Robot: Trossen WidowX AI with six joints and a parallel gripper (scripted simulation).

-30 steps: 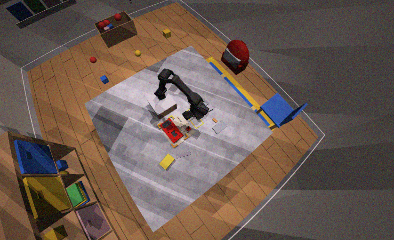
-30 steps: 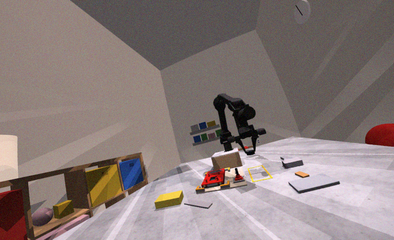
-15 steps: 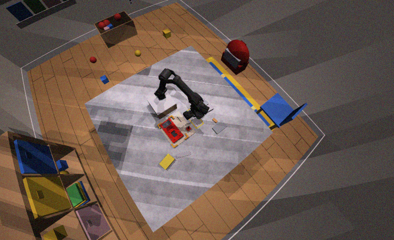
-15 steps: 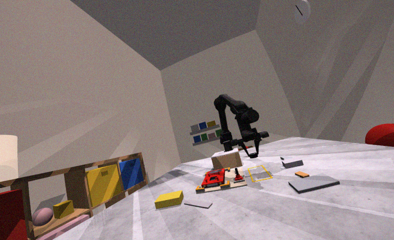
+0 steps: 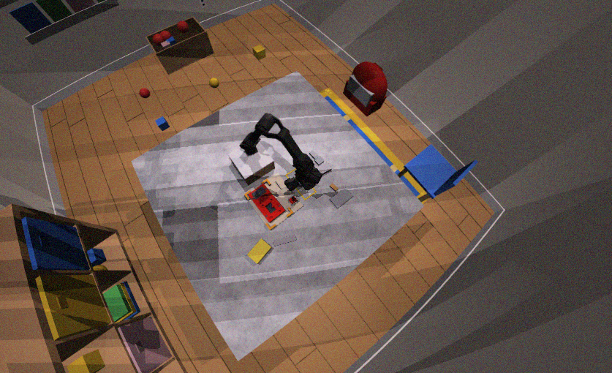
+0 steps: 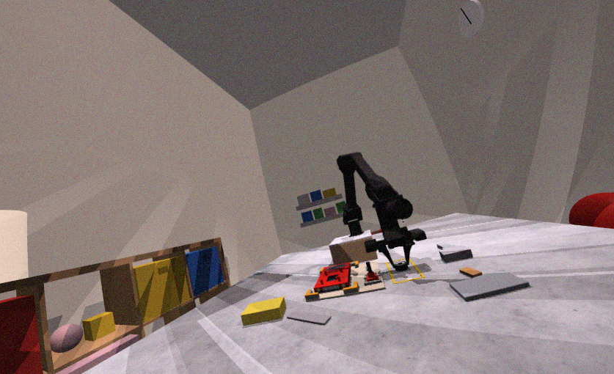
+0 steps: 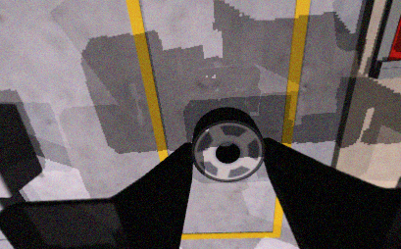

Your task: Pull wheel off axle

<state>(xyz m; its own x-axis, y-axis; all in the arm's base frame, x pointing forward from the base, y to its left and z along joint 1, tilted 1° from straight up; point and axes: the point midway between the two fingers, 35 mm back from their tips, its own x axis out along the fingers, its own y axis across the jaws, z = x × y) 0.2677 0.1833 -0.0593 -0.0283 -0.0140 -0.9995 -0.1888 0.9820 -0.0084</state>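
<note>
Right now the wheel is right at my gripper tip. The rest, counted from my gripper tip: yellow block (25 cm ahead, 36 cm to the right, 1 cm above); then orange block (11 cm ahead, 16 cm to the left); then upright axle (8 cm ahead, 8 cm to the right, 3 cm above).
</note>
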